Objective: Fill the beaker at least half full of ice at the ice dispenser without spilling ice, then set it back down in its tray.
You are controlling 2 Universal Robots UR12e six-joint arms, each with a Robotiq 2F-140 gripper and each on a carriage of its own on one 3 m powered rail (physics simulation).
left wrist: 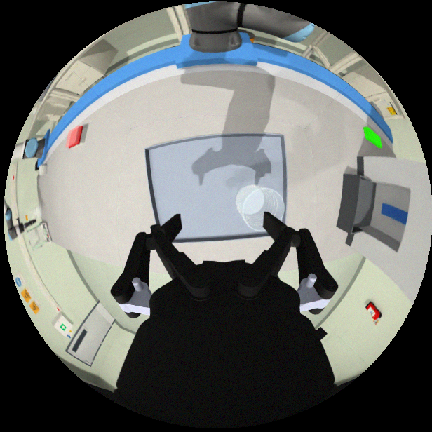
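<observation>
A clear beaker (261, 207) stands in the right part of the grey-blue tray (175, 175), close to its right rim. It looks empty. My left gripper (222, 220) is open above the tray's near part, with nothing between its fingers. Its right fingertip overlaps the beaker's lower edge in the view. The ice dispenser (356, 202), a grey machine with a dark spout and a recessed bay, stands at the right. My right gripper (35, 219) shows very small at the far left edge, and its fingers are too small to judge.
A red block (75, 136) lies on the bench at the left, and a green block (372, 137) lies at the right. A blue rail (145, 61) runs along the top, with an arm on it. A clear container (39, 236) stands at the far left.
</observation>
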